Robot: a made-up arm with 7 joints. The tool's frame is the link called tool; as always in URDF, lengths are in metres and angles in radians. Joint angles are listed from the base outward. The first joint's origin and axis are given. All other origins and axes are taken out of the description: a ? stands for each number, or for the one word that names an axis. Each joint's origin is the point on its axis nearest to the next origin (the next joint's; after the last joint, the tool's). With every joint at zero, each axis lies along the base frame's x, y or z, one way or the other. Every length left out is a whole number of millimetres.
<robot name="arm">
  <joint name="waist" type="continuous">
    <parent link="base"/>
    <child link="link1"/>
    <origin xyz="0 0 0.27" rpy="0 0 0"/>
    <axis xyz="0 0 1"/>
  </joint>
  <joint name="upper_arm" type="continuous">
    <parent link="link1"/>
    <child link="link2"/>
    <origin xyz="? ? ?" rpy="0 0 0"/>
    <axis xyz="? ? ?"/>
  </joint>
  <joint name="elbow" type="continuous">
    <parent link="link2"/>
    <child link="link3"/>
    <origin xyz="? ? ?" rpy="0 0 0"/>
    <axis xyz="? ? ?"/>
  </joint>
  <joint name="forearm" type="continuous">
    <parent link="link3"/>
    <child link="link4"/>
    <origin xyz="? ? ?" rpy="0 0 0"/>
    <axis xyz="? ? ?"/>
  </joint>
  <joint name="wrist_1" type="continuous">
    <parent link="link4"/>
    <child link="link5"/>
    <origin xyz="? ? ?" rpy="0 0 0"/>
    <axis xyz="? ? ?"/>
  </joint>
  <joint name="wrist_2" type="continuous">
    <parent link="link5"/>
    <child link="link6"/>
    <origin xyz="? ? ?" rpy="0 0 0"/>
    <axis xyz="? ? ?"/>
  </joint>
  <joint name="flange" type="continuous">
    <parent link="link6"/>
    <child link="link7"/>
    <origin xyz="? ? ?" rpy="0 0 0"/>
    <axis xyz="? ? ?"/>
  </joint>
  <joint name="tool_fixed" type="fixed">
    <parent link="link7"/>
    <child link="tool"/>
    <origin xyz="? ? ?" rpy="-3.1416 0 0"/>
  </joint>
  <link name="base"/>
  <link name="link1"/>
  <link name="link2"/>
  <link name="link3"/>
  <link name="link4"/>
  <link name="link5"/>
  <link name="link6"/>
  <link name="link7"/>
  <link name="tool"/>
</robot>
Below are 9 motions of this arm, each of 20 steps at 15 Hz.
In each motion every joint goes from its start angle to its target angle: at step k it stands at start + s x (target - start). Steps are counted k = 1, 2, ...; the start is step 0. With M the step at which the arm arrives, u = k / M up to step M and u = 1 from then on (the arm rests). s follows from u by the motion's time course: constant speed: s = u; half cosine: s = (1 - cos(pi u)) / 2; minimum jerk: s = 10 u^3 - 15 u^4 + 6 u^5.
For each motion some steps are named. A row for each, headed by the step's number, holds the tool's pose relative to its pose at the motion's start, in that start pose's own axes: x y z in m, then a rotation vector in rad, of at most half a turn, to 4 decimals.
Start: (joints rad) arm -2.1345 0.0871 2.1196 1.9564 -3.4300 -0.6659 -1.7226
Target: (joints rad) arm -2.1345 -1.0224 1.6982 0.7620 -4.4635 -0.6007 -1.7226
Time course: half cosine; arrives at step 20
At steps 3, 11, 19, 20:
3: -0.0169 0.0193 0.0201 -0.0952 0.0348 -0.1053
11: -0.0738 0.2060 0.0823 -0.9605 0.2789 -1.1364
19: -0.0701 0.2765 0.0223 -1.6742 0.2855 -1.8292
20: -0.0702 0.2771 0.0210 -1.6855 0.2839 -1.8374

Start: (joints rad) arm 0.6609 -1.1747 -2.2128 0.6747 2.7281 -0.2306 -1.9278
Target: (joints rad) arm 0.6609 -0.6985 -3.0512 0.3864 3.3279 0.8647 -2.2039
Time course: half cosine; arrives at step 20
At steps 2, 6, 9, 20:
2: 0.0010 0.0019 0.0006 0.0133 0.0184 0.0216
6: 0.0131 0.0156 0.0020 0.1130 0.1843 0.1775
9: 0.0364 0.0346 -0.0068 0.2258 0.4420 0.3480
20: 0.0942 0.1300 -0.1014 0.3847 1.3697 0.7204

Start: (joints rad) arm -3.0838 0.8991 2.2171 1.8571 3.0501 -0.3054 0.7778
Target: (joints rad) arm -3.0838 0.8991 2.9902 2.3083 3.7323 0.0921 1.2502
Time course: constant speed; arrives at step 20
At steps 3, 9, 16, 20:
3: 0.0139 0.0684 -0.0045 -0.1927 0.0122 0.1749
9: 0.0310 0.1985 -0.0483 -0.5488 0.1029 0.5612
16: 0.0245 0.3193 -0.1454 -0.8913 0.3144 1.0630
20: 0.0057 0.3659 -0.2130 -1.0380 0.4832 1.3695

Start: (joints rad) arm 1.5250 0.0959 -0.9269 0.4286 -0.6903 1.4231 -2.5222
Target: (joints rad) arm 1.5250 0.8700 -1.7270 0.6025 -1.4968 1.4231 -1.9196
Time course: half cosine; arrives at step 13
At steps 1, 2, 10, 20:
1: -0.0018 -0.0023 0.0014 0.0116 0.0059 0.0153
2: -0.0069 -0.0095 0.0056 0.0465 0.0228 0.0602
10: 0.0012 -0.1925 0.0331 0.9329 0.1777 0.8304
20: 0.0197 -0.2199 0.0190 1.1021 0.1707 0.9198

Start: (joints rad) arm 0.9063 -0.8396 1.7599 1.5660 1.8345 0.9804 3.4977
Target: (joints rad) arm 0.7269 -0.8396 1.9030 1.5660 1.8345 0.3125 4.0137
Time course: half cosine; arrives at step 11
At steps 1, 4, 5, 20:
1: -0.0030 -0.0002 -0.0009 -0.0038 -0.0133 0.0130
4: -0.0422 -0.0035 -0.0154 -0.0665 -0.1883 0.1854
5: -0.0605 -0.0060 -0.0242 -0.1057 -0.2738 0.2702
20: -0.1245 -0.0218 -0.0705 -0.3261 -0.6126 0.6035

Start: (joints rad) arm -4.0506 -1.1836 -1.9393 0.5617 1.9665 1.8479 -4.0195
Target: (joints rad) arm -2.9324 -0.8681 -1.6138 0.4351 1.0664 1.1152 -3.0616
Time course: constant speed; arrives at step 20
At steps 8, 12, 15, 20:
8: 0.0762 -0.2238 -0.0348 0.8169 0.1374 0.8468
12: 0.1382 -0.2899 -0.0822 1.2505 0.2093 1.1860
15: 0.1850 -0.3190 -0.1219 1.5878 0.2808 1.3810
20: 0.2552 -0.3382 -0.1857 2.1581 0.4642 1.5515

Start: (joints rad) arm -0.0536 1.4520 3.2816 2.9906 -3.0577 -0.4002 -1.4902
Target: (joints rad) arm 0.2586 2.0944 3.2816 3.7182 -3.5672 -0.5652 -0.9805
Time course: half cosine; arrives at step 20
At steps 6, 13, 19, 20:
6: 0.0227 -0.1479 -0.0698 0.2646 0.0374 0.0299
13: 0.0812 -0.4095 -0.3842 0.9608 0.1565 0.1184
19: 0.0944 -0.4550 -0.5890 1.3354 0.2072 0.1686
20: 0.0945 -0.4552 -0.5938 1.3442 0.2081 0.1698

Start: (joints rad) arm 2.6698 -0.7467 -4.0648 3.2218 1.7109 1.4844 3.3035
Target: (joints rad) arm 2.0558 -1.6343 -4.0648 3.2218 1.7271 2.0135 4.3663
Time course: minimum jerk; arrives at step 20
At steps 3, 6, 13, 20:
3: 0.0004 -0.0208 0.0085 0.0163 0.0211 0.0522
6: 0.0108 -0.1298 0.0441 0.0996 0.1209 0.3253
13: 0.2215 -0.5709 0.0681 0.4210 0.4595 1.5891
20: 0.3614 -0.6868 0.0426 0.5090 0.5972 2.0805

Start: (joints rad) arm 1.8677 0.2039 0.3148 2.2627 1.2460 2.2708 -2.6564
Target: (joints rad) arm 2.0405 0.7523 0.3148 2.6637 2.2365 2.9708 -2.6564
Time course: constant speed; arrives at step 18
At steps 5, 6, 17, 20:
5: -0.0056 -0.0038 -0.0093 -0.1298 0.3057 -0.2132
6: -0.0063 -0.0064 -0.0124 -0.1529 0.3626 -0.2609
17: -0.0263 -0.0875 -0.0527 -0.3453 0.8550 -0.8862
20: -0.0302 -0.0995 -0.0553 -0.3571 0.8848 -0.9511

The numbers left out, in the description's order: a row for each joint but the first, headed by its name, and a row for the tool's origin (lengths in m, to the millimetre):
upper_arm: xyz 0 0 0, axis 0 1 0
elbow: xyz 0 0 0.382, axis 0 0 1
forearm: xyz 0.038 0 0, axis 0 -1 0
wrist_1: xyz 0.067 0 -0.297, axis 0 0 -1
wrist_2: xyz 0 0 0, axis 0 1 0
flange: xyz 0.094 0 -0.12, axis 0 0 -1
tool: xyz 0 0 0

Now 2 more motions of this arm.
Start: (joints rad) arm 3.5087 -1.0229 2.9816 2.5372 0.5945 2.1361 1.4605
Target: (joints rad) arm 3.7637 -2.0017 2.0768 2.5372 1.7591 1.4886 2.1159
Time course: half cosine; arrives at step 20
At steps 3, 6, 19, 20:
3: 0.0131 -0.0250 0.0197 0.0012 -0.0319 0.0567
6: 0.0516 -0.0883 0.0795 0.0079 -0.1062 0.2251
19: 0.2820 -0.2379 0.4351 0.1936 -0.1736 1.1364
20: 0.2838 -0.2379 0.4378 0.1963 -0.1727 1.1425

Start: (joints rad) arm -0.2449 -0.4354 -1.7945 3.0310 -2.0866 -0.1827 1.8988
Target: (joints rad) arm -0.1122 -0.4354 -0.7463 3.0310 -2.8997 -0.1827 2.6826
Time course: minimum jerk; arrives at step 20
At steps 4, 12, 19, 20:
4: 0.0001 -0.0028 -0.0003 0.0098 0.0018 0.0649
12: 0.0059 -0.0292 -0.0036 0.1132 0.0144 0.7634
19: 0.0115 -0.0388 -0.0052 0.1635 0.0167 1.1165
20: 0.0115 -0.0388 -0.0052 0.1637 0.0167 1.1178

